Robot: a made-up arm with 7 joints. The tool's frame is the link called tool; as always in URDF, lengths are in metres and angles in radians. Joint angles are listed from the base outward. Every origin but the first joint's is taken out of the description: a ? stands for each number. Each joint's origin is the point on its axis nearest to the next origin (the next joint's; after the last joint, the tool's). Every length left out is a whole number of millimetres.
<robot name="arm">
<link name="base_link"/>
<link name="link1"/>
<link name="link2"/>
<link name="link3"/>
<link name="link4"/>
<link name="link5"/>
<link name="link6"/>
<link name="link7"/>
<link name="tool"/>
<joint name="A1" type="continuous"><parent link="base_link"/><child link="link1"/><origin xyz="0 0 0" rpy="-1.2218 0 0"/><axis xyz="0 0 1"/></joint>
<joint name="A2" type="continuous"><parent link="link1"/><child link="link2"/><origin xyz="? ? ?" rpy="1.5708 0 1.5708"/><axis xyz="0 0 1"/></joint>
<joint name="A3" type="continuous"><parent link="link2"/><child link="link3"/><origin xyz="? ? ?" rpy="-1.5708 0 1.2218"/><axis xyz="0 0 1"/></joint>
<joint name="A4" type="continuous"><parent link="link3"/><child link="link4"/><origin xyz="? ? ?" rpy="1.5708 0 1.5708"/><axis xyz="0 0 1"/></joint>
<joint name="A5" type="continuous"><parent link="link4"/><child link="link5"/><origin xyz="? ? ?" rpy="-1.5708 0 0"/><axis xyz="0 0 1"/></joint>
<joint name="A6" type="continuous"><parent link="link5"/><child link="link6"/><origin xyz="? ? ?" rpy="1.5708 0 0"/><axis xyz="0 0 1"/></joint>
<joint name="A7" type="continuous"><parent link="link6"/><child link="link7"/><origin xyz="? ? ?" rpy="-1.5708 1.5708 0"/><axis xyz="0 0 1"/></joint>
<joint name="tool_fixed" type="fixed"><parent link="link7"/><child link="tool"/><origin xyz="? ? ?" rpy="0 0 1.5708"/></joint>
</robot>
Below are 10 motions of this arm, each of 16 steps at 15 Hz.
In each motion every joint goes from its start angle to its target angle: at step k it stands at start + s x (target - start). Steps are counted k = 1, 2, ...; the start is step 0. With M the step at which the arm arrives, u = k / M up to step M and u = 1 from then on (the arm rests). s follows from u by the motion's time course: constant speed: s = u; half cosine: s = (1 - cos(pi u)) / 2; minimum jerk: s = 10 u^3 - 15 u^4 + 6 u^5.
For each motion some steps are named. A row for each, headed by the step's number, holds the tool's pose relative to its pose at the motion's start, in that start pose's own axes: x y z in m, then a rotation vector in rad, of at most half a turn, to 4 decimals.
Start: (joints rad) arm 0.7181 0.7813 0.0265 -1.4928 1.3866 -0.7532 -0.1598
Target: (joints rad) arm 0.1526 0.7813 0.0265 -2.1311 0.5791 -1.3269 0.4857
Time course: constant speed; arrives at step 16
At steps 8, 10, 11, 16:
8: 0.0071 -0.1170 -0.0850 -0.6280 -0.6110 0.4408
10: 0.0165 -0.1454 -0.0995 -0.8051 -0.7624 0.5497
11: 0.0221 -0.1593 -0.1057 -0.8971 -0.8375 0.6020
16: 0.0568 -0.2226 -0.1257 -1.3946 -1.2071 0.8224

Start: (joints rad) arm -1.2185 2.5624 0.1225 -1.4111 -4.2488 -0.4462 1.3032
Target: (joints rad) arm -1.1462 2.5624 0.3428 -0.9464 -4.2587 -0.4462 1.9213
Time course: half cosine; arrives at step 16
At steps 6, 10, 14, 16:
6: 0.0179 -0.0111 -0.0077 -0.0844 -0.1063 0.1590
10: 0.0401 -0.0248 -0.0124 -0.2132 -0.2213 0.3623
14: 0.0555 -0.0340 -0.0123 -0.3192 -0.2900 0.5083
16: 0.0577 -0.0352 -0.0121 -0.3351 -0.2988 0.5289

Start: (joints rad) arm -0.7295 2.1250 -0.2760 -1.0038 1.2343 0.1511 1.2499
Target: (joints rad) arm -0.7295 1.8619 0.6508 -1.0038 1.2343 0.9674 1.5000
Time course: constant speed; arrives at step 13
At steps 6, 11, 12, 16:
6: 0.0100 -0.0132 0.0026 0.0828 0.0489 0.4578
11: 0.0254 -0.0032 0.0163 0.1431 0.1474 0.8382
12: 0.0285 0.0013 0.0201 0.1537 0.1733 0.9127
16: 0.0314 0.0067 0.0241 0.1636 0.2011 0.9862

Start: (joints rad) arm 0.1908 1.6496 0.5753 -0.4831 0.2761 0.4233 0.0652
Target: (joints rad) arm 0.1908 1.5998 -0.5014 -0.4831 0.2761 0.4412 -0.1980
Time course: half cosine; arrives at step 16
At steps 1, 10, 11, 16:
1: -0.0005 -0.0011 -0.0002 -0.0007 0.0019 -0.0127
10: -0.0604 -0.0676 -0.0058 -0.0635 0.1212 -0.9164
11: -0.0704 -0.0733 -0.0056 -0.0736 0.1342 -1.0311
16: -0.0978 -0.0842 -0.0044 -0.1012 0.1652 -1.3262

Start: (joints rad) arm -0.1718 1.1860 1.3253 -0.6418 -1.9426 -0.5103 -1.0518
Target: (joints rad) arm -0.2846 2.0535 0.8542 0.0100 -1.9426 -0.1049 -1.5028
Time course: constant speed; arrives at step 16
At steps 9, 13, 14, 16:
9: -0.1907 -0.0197 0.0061 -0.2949 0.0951 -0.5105
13: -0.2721 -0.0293 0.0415 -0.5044 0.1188 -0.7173
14: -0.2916 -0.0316 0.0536 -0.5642 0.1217 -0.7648
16: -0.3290 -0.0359 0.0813 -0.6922 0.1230 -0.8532

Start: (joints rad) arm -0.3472 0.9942 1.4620 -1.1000 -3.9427 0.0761 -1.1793
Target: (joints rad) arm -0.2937 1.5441 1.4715 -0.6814 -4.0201 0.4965 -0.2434
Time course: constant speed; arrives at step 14
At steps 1, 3, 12, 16:
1: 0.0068 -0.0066 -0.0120 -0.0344 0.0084 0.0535
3: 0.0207 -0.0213 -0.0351 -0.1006 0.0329 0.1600
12: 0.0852 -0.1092 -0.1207 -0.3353 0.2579 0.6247
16: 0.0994 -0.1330 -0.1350 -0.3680 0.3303 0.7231

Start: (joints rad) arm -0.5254 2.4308 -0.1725 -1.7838 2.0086 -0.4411 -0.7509
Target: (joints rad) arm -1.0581 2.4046 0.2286 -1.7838 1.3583 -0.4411 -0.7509
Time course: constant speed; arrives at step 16
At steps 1, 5, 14, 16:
1: 0.0099 0.0061 0.0015 0.0181 -0.0592 -0.0402
5: 0.0500 0.0299 0.0140 0.1066 -0.2838 -0.2136
14: 0.1346 0.0730 0.0783 0.4002 -0.7036 -0.6612
16: 0.1509 0.0794 0.0988 0.4832 -0.7775 -0.7684

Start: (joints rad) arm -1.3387 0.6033 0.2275 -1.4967 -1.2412 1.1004 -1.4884
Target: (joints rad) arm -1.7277 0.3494 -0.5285 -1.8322 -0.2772 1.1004 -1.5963
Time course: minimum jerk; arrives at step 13
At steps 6, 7, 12, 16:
6: -0.0235 0.0917 0.0954 0.3810 -0.4417 0.2912
7: -0.0378 0.1151 0.1294 0.5313 -0.5924 0.3600
12: -0.0911 0.1568 0.2292 1.0353 -1.0253 0.4470
16: -0.0916 0.1570 0.2302 1.0405 -1.0292 0.4469

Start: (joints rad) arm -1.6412 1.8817 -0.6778 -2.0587 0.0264 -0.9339 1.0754
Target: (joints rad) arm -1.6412 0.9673 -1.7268 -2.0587 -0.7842 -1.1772 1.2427
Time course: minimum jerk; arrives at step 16
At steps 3, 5, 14, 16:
3: -0.0214 -0.0033 -0.0069 -0.0384 -0.0141 0.0405
5: -0.0757 -0.0155 -0.0308 -0.1555 -0.0557 0.1434
14: -0.2484 -0.1711 -0.2578 -1.2204 -0.3986 0.4386
16: -0.2489 -0.1750 -0.2622 -1.2458 -0.4063 0.4364

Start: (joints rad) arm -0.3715 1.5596 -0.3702 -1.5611 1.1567 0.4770 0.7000
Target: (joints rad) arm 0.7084 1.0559 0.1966 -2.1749 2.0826 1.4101 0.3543
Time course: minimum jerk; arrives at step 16
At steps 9, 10, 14, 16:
9: -0.1894 0.0192 0.0420 -0.2563 0.9955 0.4153
10: -0.2157 0.0210 0.0656 -0.3409 1.1410 0.4805
14: -0.2645 0.0191 0.1351 -0.5906 1.4193 0.6208
16: -0.2668 0.0186 0.1399 -0.6079 1.4330 0.6286

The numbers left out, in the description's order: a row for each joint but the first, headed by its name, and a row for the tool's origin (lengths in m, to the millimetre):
A2: 0 0 0
A3: 0.337 -0.123 0
A4: 0 -0.04 0
A5: 0.02 -0.169 0
A6: 0 0 0
A7: 0 0 0
tool: 0 0 0

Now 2 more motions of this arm.
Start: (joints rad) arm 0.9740 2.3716 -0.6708 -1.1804 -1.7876 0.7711 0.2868
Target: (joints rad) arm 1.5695 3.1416 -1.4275 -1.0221 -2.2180 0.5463 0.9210
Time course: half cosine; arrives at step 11
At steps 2, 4, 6, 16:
2: -0.0126 -0.0078 0.0012 0.0438 -0.1135 -0.0559
4: -0.0541 -0.0252 -0.0029 0.1293 -0.4157 -0.2169
6: -0.1225 -0.0341 -0.0266 0.1676 -0.7861 -0.4625
16: -0.2406 0.0039 -0.1011 0.0671 -1.2172 -0.9371

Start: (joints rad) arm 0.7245 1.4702 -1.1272 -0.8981 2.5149 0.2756 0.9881
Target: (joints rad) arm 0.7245 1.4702 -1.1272 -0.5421 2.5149 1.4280 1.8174
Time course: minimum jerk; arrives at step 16
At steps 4, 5, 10, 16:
4: 0.0056 -0.0018 0.0022 0.0872 0.0285 0.0929
5: 0.0097 -0.0032 0.0039 0.1530 0.0452 0.1629
10: 0.0374 -0.0115 0.0197 0.6454 0.0617 0.6784
16: 0.0503 -0.0149 0.0296 0.9058 0.0046 0.9357

